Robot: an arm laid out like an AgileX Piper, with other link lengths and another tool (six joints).
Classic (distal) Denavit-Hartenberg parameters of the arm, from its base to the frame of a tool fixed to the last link. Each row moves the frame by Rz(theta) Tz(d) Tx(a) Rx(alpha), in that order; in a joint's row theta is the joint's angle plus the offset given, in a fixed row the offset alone. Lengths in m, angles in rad.
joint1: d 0.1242  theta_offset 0  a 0  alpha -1.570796
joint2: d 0  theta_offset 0.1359  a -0.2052  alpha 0
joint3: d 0  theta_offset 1.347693  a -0.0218  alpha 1.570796
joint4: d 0.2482  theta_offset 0  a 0  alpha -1.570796
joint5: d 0  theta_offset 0  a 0  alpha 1.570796
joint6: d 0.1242  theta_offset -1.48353  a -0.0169  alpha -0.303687
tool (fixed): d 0.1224  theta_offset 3.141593  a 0  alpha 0
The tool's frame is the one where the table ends.
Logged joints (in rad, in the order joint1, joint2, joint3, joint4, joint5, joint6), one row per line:
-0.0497 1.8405 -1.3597 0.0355 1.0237 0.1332
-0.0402 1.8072 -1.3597 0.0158 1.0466 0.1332
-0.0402 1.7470 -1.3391 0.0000 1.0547 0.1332
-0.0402 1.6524 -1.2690 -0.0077 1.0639 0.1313
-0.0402 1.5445 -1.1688 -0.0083 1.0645 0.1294
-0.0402 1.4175 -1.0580 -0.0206 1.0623 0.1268
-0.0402 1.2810 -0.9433 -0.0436 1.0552 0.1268
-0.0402 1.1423 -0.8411 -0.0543 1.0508 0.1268
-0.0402 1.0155 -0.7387 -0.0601 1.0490 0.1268
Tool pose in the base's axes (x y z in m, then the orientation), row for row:
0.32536 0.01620 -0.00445 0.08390 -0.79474 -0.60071 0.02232
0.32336 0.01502 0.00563 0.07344 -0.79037 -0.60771 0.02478
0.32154 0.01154 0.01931 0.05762 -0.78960 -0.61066 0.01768
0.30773 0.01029 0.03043 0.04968 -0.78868 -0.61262 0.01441
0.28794 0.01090 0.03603 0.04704 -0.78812 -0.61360 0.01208
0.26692 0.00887 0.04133 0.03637 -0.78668 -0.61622 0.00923
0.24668 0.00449 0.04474 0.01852 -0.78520 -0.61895 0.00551
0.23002 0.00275 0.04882 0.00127 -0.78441 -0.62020 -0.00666
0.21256 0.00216 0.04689 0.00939 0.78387 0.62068 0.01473
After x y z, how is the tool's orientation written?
As a quaternion, w x y z.
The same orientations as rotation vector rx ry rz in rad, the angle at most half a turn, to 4 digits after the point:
-2.3716 -1.7926 0.0666
-2.3732 -1.8248 0.0744
-2.3935 -1.8511 0.0536
-2.4023 -1.8660 0.0439
-2.4044 -1.8720 0.0369
-2.4158 -1.8923 0.0283
-2.4381 -1.9219 0.0171
-2.4623 -1.9468 -0.0209
2.4480 1.9384 0.0460

